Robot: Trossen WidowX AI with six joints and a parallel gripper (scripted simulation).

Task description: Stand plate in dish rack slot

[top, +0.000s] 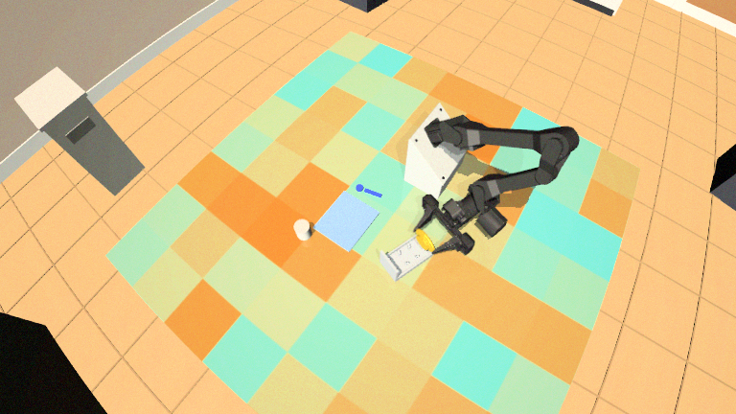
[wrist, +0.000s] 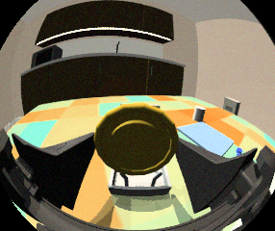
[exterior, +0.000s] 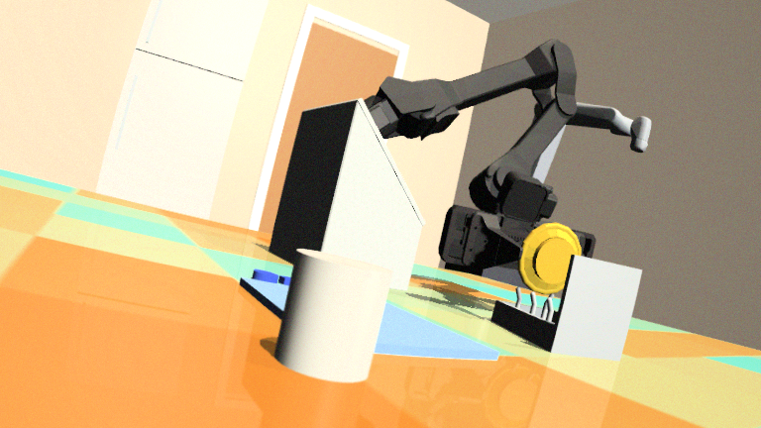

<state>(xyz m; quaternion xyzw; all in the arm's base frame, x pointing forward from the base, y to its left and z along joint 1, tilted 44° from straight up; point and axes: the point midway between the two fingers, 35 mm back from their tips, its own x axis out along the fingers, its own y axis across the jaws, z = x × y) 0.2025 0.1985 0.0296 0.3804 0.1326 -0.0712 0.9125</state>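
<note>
My gripper tip is now 4 cm short of the dish rack, 2 cm to the left of it and 5 cm above it. From my gripper tip the other things lie so: light blue mat 6 cm ahead, 22 cm to the right, 7 cm below; yellow plate 1 cm behind; blue utensil 5 cm behind, 24 cm to the right, 7 cm below.
</note>
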